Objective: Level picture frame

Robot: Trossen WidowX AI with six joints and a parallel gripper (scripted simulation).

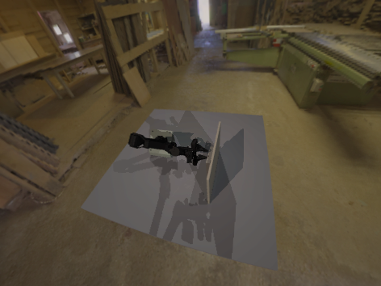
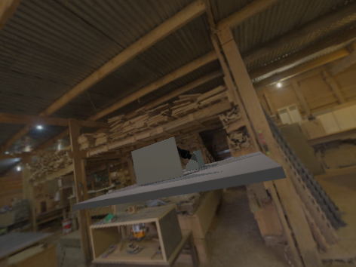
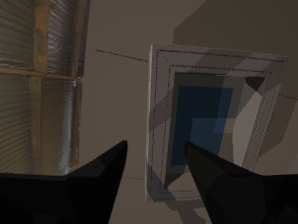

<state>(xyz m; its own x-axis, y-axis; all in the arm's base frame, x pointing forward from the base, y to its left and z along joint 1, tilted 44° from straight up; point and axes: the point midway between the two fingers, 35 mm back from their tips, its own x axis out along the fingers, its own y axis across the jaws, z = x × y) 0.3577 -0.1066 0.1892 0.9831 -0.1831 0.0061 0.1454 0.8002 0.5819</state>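
The picture frame lies 50 mm below my gripper tip, 20 mm to the right of it and 20 mm ahead of it. Also, from my gripper tip: wall panel: 70 mm below, 40 mm ahead.
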